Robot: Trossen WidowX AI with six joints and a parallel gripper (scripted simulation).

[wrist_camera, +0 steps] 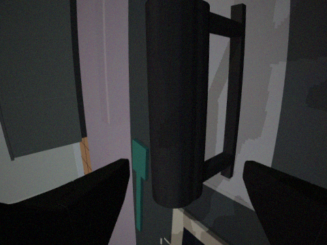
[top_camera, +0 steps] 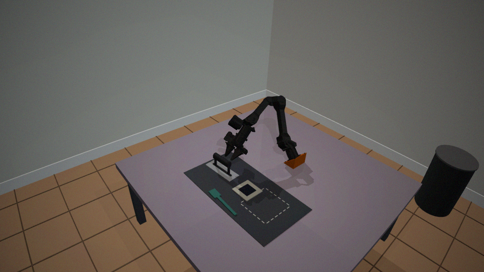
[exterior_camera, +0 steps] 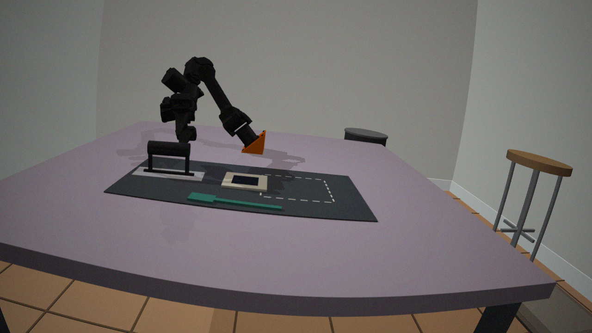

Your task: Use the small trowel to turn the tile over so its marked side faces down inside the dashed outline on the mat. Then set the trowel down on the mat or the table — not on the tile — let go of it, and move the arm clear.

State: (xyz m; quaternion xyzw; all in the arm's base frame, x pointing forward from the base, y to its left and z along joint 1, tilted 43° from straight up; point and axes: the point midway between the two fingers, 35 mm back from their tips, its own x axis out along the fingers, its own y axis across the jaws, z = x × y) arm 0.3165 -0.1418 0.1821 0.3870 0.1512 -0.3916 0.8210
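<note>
Now: the trowel 50 mm below my gripper tip and 20 mm ahead of it. Also, from my gripper tip: beige tile 190 mm to the left, 80 mm below, 50 mm ahead; then flat green tool 200 mm ahead, 140 mm to the left, 80 mm below.
</note>
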